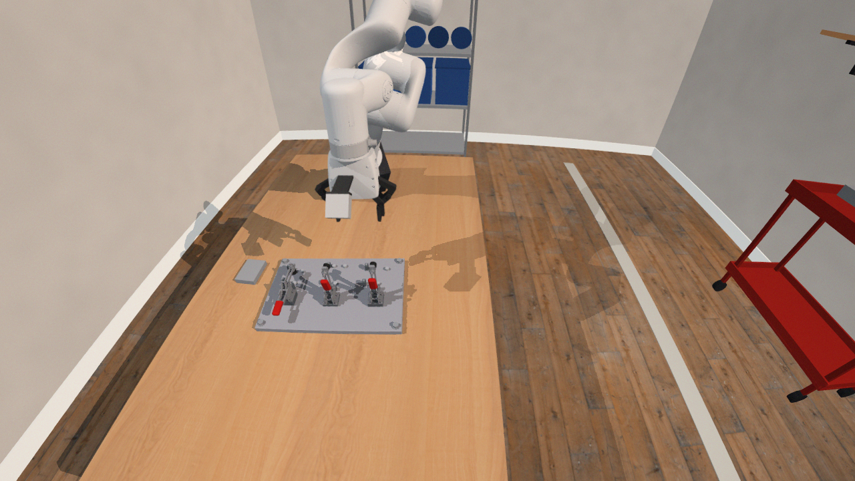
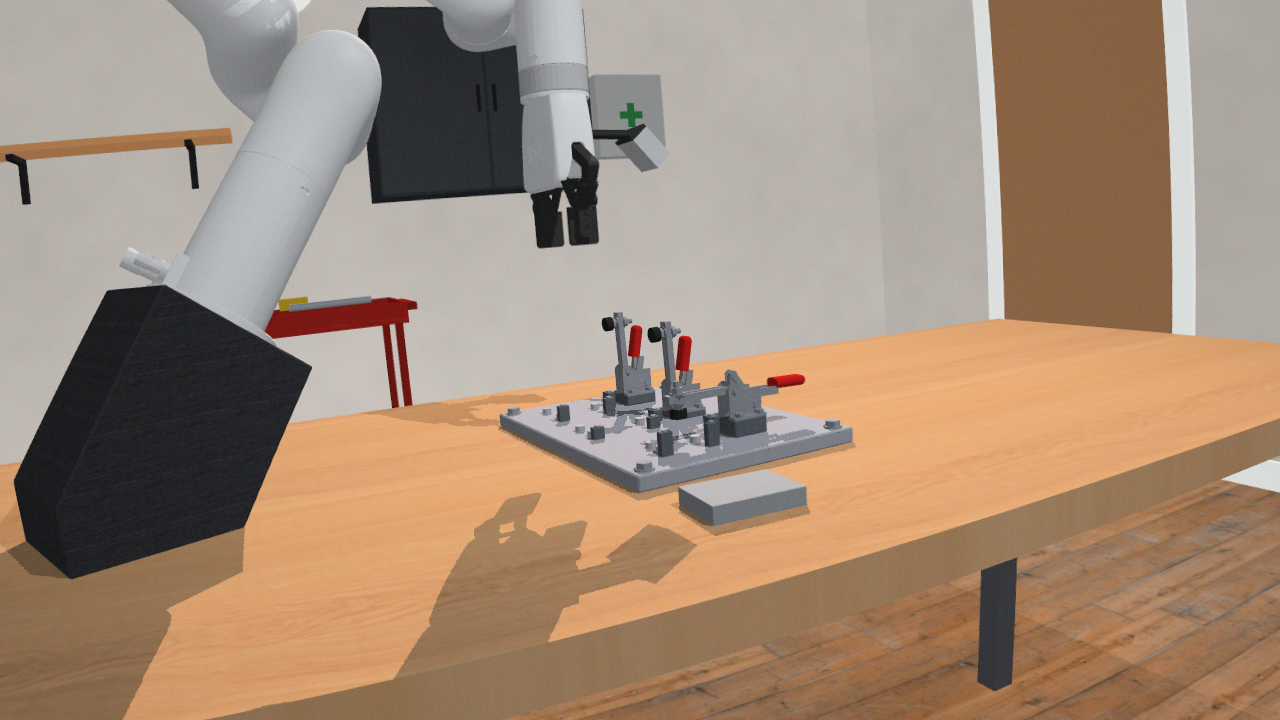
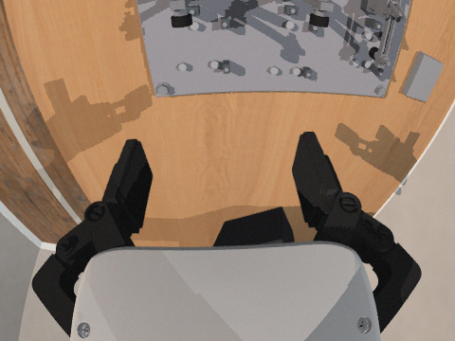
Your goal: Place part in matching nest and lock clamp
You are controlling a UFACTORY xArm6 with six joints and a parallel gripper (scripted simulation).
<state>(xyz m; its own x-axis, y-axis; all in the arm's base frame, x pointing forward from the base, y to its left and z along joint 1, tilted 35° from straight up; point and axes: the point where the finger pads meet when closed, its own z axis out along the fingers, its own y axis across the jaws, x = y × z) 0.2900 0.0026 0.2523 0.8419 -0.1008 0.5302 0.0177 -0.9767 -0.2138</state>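
The part lies 1 cm behind my hand, 34 cm to the right of it and 21 cm below it. From my hand the other things lie so: grey fixture plate: 5 cm ahead, 8 cm to the right, 21 cm below.
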